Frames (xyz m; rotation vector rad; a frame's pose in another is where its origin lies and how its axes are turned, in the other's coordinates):
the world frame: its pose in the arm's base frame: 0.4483 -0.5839 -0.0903 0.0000 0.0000 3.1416
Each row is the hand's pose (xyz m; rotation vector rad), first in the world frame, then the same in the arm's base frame.
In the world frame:
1: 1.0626 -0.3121 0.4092 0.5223 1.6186 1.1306
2: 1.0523 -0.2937 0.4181 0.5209 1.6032 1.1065
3: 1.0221 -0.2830 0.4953 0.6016 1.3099 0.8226
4: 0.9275 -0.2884 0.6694 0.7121 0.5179 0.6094
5: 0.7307 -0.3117 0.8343 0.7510 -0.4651 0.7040
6: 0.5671 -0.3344 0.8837 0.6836 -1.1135 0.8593
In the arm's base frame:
1: -0.6143 -0.2718 0.3189 1.6546 -0.5339 -1.2790
2: -0.6040 -0.2902 0.3278 1.6524 -0.5369 -1.3105
3: -0.5738 -0.3009 0.4050 1.4971 -0.6876 -1.7354
4: -0.4792 -0.2955 0.5791 0.6582 -0.9050 -2.2940
5: -0.2824 -0.2722 0.7440 -0.5754 -0.9291 -2.2055
6: -0.1188 -0.2495 0.7934 -1.2769 -0.7839 -1.8058

